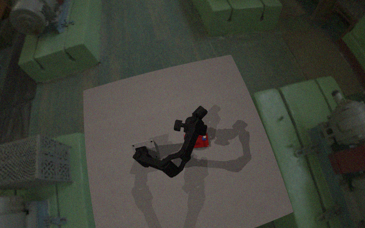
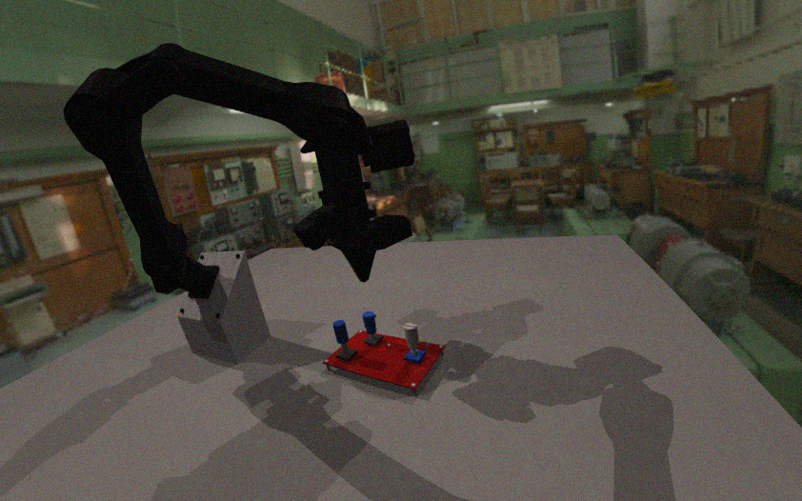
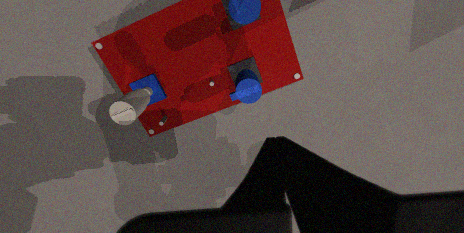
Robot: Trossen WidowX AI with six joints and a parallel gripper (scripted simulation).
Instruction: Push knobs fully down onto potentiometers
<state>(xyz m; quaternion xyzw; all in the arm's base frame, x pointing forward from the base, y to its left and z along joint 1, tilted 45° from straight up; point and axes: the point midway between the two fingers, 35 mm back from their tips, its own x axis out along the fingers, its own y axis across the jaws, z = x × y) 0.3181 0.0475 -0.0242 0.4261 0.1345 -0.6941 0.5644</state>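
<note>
Now: gripper tip 60 mm above the blue knob and 10 mm to the left of it.
</note>
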